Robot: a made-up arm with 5 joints.
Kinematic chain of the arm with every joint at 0, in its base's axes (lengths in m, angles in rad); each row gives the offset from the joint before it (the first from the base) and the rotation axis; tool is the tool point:
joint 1: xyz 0 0 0.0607 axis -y
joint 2: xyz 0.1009 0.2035 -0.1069 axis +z
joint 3: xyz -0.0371 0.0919 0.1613 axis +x
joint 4: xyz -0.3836 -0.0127 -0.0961 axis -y
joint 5: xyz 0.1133 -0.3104 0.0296 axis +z
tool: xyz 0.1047 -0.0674 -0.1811
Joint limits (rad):
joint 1: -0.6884..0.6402
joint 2: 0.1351..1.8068
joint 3: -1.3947..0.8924
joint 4: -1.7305..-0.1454
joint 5: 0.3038..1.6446
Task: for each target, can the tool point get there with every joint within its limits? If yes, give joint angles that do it. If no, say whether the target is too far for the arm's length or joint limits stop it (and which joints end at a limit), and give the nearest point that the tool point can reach.
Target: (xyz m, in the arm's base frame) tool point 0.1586 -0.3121 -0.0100
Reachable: yes | joints -0.3953 1.0667 -0.8402 -0.8844 1.4614
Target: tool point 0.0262 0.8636 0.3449
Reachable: no: joint limits stop it (at a limit: joint 1, joint 2, joint 3, joint 4, joint 5) | nearest point -0.3267 0.3342 -0.0358 | short by 0.741 m
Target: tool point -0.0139 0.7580 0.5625
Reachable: no: joint limits stop it (at a limit: joint 1, joint 2, joint 3, joint 4) | nearest point 0.1078 0.0579 0.5623 | short by 0.711 m
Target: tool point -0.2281 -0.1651 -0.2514
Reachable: yes | joints -0.2388 1.0583 0.4576 -1.0082 1.3928
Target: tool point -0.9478 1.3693 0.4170
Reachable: no: too far | nearest point -0.5568 0.3302 0.0819 | short by 1.160 m
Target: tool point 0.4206 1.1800 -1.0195
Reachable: no: too far | nearest point 0.0102 0.3311 -0.4727 | short by 1.090 m
